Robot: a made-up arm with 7 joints.
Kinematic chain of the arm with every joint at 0, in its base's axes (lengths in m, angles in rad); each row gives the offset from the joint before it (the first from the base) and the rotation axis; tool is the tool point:
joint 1: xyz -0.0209 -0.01 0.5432 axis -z
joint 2: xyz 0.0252 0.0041 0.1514 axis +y
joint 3: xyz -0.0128 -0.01 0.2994 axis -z
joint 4: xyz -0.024 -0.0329 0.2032 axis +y
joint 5: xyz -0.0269 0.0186 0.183 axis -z
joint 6: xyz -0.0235 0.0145 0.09 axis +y
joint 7: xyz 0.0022 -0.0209 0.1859 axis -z
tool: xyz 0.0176 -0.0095 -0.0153
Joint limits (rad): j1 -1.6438..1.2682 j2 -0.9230..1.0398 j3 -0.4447..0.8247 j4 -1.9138..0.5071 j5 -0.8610..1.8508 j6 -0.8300..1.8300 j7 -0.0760..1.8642
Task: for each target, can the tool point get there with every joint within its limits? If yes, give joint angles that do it. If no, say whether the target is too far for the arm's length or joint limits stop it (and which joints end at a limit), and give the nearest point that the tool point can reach.
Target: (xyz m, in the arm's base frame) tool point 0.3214 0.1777 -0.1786
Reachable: no: joint limits stop it (at a limit: joint 1, joint 2, joint 4) | nearest point 0.0284 0.3775 0.5612 | short by 0.820 m
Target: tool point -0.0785 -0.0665 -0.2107
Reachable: no: joint limits stop it (at a limit: joint 2, joint 4) | nearest point -0.2845 -0.2686 0.5321 | short by 0.797 m
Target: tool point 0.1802 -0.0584 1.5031
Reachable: yes | joints -0.3043 0.2994 0.1144 -0.4084 0.5518 1.2904 0.4253
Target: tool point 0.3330 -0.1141 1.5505
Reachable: yes | joints -0.0142 0.4292 -0.1878 -0.0360 1.2094 0.5954 1.0774
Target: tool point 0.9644 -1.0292 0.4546
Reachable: no: too far | nearest point 0.5672 -0.6183 0.9269 | short by 0.741 m
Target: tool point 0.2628 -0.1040 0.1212
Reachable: no: joint limits stop it (at a limit: joint 1, joint 2, joint 4) | nearest point 0.1674 -0.3357 0.5657 | short by 0.510 m
